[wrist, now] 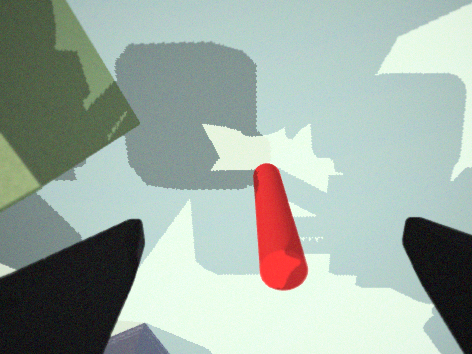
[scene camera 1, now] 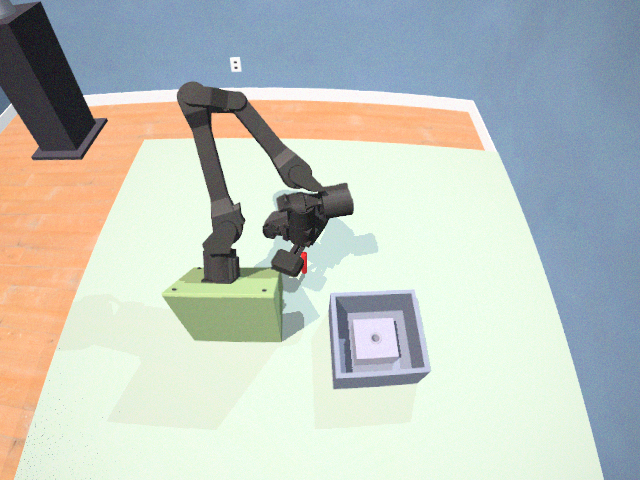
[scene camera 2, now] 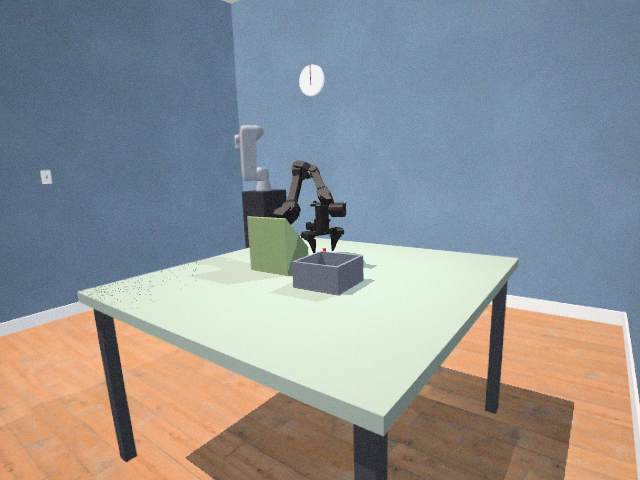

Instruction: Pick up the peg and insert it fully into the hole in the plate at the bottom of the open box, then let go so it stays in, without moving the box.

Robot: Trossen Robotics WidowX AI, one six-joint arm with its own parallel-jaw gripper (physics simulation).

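Seen in the pictures: gripper, fingertip midpoint: [wrist: 271, 230] [scene camera 1: 302, 258]; arm's base, origin of the base link: [scene camera 1: 221, 279] [scene camera 2: 275, 231].
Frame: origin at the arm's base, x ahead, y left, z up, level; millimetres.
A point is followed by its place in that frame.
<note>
The red peg [scene camera 1: 304, 262] {x 160, y 121, z -109 mm} [scene camera 2: 324, 250] {x 164, y 124, z -90 mm} [wrist: 280, 225] {x 153, y 131, z -97 mm} stands upright on the table, near the green base block. My gripper [scene camera 2: 323, 251] {x 156, y 127, z -101 mm} [wrist: 271, 230] {x 156, y 127, z -101 mm} is open and empty, pointing down over the peg. In the wrist view the peg shows between the two spread fingers, with room on both sides. In scene camera 1 part of the gripper hangs just left of the peg, and its fingertips are partly hidden. The open grey-blue box [scene camera 1: 423, 369] {x 418, y -145, z -65 mm} [scene camera 2: 315, 277] {x 343, y -158, z -111 mm} [wrist: 142, 340] {x 228, y 21, z -151 mm} stands apart from the peg, toward the front right in scene camera 1. Inside it lies the pale plate [scene camera 1: 367, 350] {x 310, y -94, z -105 mm} with its empty round hole [scene camera 1: 376, 337] {x 333, y -56, z -123 mm}.
The green block [scene camera 1: 237, 320] {x 41, y -72, z -36 mm} [scene camera 2: 267, 245] {x 21, y -74, z -46 mm} [wrist: 30, 100] {x 88, y 78, z -97 mm} under the arm's base stands close to the peg. The box walls rise above the plate on all sides. All of this stands on the pale green table [scene camera 1: 480, 413] {x 576, y -220, z -163 mm} [scene camera 2: 320, 341] {x 598, y -453, z -163 mm}.
</note>
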